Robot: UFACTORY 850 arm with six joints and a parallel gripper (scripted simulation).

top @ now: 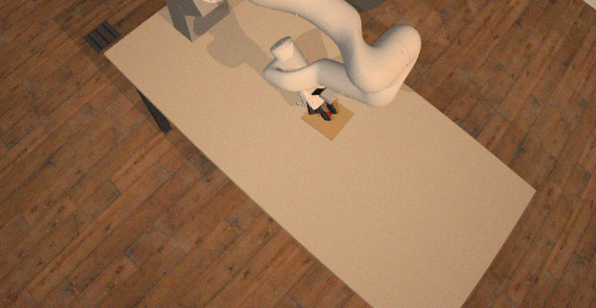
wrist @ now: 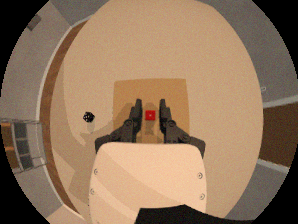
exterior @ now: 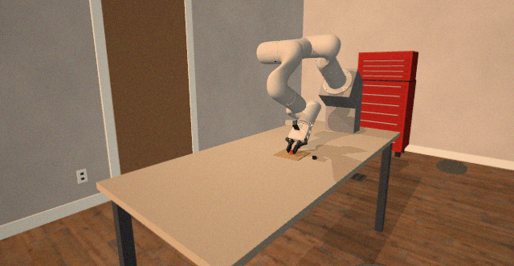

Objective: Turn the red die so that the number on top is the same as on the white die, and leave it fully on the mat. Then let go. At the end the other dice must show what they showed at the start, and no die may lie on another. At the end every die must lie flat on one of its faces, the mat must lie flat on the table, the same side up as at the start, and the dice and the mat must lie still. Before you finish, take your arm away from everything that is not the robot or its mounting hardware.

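My hand is 2 cm above the red die. Also, from my hand: black die (12 cm to the left, 2 cm below, 2 cm ahead); then white die (12 cm behind, 2 cm below, 1 cm to the right); then mat (3 cm below).
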